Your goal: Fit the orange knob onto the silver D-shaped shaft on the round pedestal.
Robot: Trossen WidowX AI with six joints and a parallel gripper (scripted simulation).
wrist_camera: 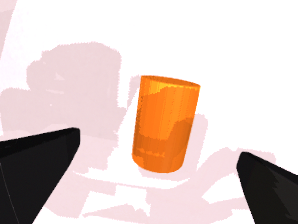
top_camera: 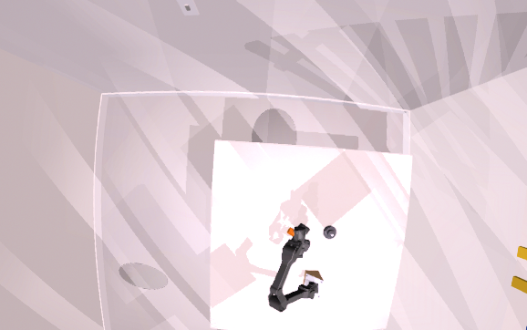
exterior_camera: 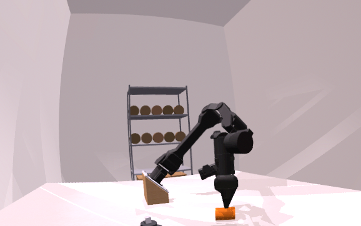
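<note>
The orange knob is 10 mm behind my gripper tip, 10 mm to the right of it and 40 mm below it. Round my gripper tip: silver shaft 20 mm behind, 230 mm to the right, 30 mm below.
</note>
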